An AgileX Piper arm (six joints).
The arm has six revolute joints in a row. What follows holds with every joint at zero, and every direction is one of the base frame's. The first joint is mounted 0.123 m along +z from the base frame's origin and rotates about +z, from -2.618 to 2.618 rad. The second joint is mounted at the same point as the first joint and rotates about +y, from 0 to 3.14 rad. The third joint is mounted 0.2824 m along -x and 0.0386 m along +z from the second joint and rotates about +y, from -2.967 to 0 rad. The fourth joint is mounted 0.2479 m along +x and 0.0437 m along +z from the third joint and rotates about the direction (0.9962, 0, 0.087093), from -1.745 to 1.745 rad. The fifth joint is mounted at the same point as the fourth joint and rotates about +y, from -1.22 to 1.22 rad. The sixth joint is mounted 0.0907 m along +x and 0.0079 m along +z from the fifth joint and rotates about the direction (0.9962, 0, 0.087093), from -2.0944 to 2.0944 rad. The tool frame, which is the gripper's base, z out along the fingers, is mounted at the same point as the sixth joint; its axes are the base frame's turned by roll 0, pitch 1.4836 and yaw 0 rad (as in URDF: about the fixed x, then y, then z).
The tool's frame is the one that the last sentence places.
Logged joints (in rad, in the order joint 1, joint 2, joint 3, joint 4, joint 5, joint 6), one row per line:
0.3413, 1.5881, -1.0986, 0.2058, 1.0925, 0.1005
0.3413, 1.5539, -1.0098, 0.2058, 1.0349, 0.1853
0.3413, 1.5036, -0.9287, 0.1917, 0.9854, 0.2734
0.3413, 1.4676, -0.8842, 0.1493, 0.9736, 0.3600
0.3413, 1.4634, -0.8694, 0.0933, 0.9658, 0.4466
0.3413, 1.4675, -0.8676, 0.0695, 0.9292, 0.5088
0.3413, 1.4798, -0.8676, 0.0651, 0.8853, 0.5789
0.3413, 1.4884, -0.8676, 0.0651, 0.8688, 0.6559
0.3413, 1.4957, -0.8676, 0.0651, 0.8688, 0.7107
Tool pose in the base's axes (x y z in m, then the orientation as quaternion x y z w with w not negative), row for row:
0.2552, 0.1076, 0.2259, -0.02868, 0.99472, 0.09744, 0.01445
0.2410, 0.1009, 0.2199, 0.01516, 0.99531, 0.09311, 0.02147
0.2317, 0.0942, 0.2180, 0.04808, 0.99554, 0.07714, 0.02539
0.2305, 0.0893, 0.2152, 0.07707, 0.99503, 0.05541, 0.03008
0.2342, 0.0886, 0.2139, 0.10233, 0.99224, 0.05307, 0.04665
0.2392, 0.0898, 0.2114, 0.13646, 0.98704, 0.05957, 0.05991
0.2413, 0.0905, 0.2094, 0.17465, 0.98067, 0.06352, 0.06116
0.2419, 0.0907, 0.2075, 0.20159, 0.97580, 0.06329, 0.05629
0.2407, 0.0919, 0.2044, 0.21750, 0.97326, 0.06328, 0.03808
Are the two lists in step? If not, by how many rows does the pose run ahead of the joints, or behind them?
The pose runs 1 row ahead of the joints: the pose in row i belongs to the joints in row i + 1.
